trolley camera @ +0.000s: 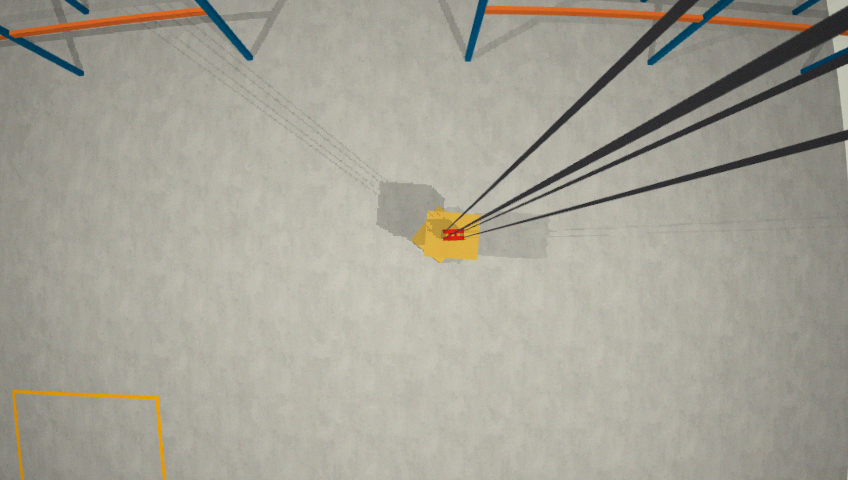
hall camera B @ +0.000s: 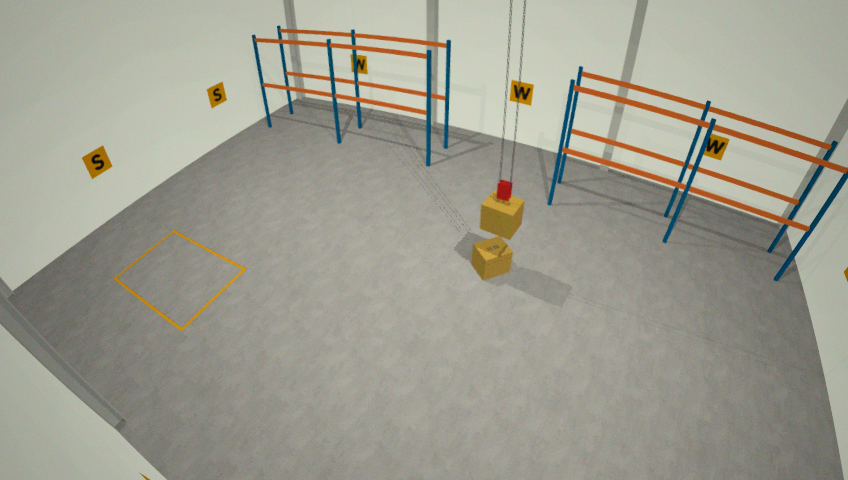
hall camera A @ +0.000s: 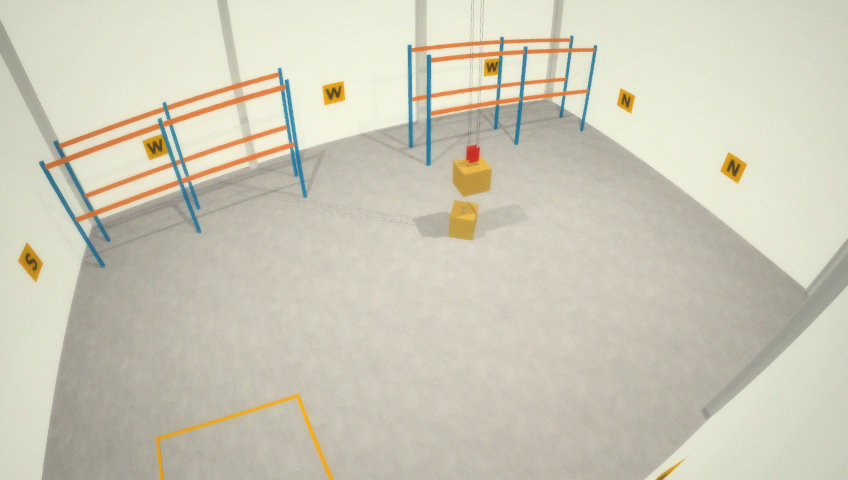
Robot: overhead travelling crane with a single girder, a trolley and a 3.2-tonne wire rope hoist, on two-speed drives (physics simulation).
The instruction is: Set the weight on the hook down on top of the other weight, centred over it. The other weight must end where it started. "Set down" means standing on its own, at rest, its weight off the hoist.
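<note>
My gripper, a red hook block (hall camera A: 472,153) (hall camera B: 504,190) (trolley camera: 453,234) on ropes, carries a yellow box-shaped weight (hall camera A: 471,180) (hall camera B: 501,218) (trolley camera: 467,249), which hangs upright. The other yellow weight (hall camera A: 462,224) (hall camera B: 492,262) (trolley camera: 418,239) stands on the floor below it, turned at an angle to it. In the hall camera A view a gap shows between the two. In the trolley camera view the hanging weight covers most of the lower one, whose corners show at the left. Part of the lower weight's top is in shadow.
One blue and orange rack (hall camera A: 130,201) (hall camera B: 428,136) (trolley camera: 225,29) and a second rack (hall camera A: 428,136) (hall camera B: 555,178) (trolley camera: 476,29) stand along the W wall, beyond the weights. A yellow outlined square (hall camera A: 227,417) (hall camera B: 209,250) (trolley camera: 86,394) is marked on the floor.
</note>
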